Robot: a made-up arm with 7 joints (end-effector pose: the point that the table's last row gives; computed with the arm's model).
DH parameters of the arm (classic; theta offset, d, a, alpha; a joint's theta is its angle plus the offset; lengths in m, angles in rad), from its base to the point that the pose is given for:
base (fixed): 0.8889 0 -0.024 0
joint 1: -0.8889 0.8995 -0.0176 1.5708
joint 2: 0 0.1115 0.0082 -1.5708
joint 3: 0 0.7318 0.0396 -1.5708
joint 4: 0 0.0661 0.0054 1.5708
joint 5: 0 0.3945 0.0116 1.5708
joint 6: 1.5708 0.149 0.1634 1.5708
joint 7: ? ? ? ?
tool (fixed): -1.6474 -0.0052 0 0
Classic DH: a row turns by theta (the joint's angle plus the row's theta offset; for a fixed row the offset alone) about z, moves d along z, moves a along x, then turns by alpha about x.
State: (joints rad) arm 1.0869 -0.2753 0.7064 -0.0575 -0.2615 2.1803 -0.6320
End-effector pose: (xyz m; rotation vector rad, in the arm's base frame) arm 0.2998 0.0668 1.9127 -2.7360 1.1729 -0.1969
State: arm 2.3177 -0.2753 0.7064 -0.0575 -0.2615 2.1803 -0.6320
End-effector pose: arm 0.0093 0.3067 1.9127 -2.8713 -0.6132 -0.0238
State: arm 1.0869 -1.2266 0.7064 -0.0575 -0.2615 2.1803 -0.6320
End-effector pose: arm 0.6368 0.7080 1.2926 2.1891 -0.8631 0.0576
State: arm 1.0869 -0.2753 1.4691 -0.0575 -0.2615 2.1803 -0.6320
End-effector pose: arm 0.3469 0.1538 1.8848 -2.9214 0.1371 0.1992
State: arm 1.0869 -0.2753 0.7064 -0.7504 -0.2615 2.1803 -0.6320
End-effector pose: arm 0.3150 -0.1268 1.7773 -2.1180 1.1702 0.3208
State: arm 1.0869 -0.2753 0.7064 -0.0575 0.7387 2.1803 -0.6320
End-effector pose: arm 0.3243 0.2508 1.8741 -2.8695 -0.2068 0.2527
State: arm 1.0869 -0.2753 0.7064 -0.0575 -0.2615 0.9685 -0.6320
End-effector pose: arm 0.3231 0.1050 2.0722 2.0387 -0.5401 0.5904
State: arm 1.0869 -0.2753 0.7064 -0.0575 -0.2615 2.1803 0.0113
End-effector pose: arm 0.2867 0.0720 1.9165 -2.7486 0.2877 -0.4143
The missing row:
joint 7: -0.1257 0.0025 -0.0229 -2.7102
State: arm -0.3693 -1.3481 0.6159 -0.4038 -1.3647 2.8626 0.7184
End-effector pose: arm 0.7060 -0.4671 1.2813 1.3302 -1.6738 0.6745
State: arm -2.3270 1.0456 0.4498 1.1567 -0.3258 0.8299 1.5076
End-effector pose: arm 0.5271 0.4593 1.7968 -0.7810 2.7908 0.8655
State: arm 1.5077 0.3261 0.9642 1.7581 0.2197 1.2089 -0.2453
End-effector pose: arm -0.2410 0.1096 1.7064 0.9759 0.6354 1.3097
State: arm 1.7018 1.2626 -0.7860 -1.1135 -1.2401 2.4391 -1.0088
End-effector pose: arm -0.0874 -0.7509 0.9841 1.0010 1.5249 1.8186
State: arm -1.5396 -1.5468 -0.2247 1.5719 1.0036 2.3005 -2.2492
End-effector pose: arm -0.3043 -0.6707 0.6236 -0.7069 0.4932 -1.8429
